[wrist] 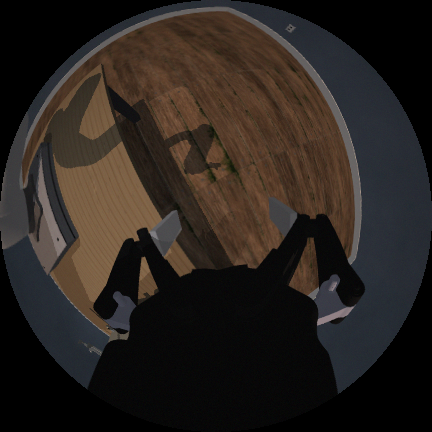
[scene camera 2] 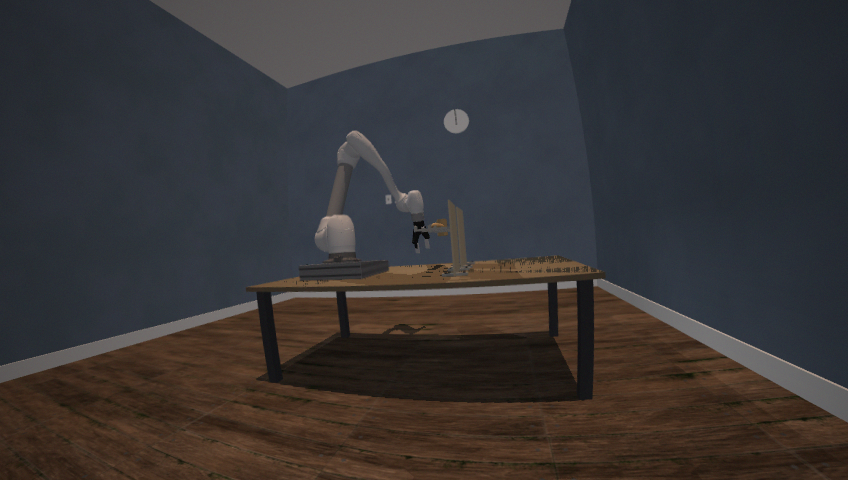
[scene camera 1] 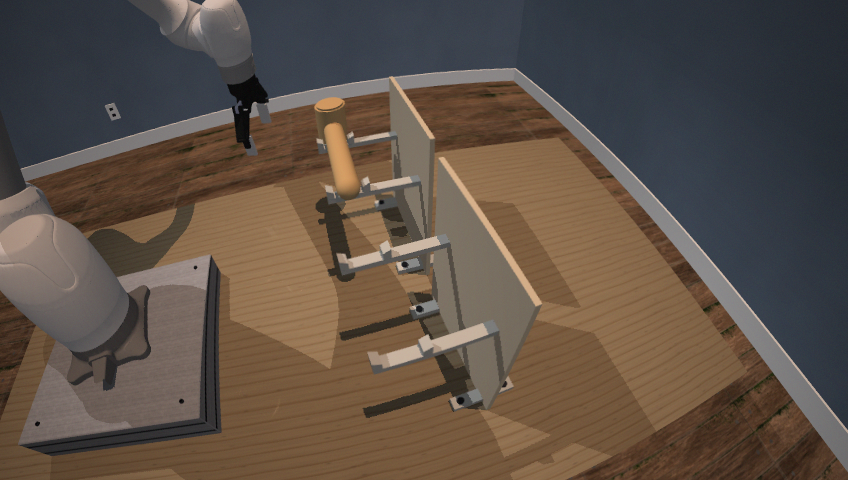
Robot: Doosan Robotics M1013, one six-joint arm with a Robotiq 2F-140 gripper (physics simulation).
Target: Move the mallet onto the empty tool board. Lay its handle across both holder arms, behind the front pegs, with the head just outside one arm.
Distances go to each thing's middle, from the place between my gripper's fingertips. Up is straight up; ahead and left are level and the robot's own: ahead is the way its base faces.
Labels:
Now: hand 410 mm to the left of the wooden mallet (scene camera 1: 330,113), 140 mm below it and 120 mm short of it.

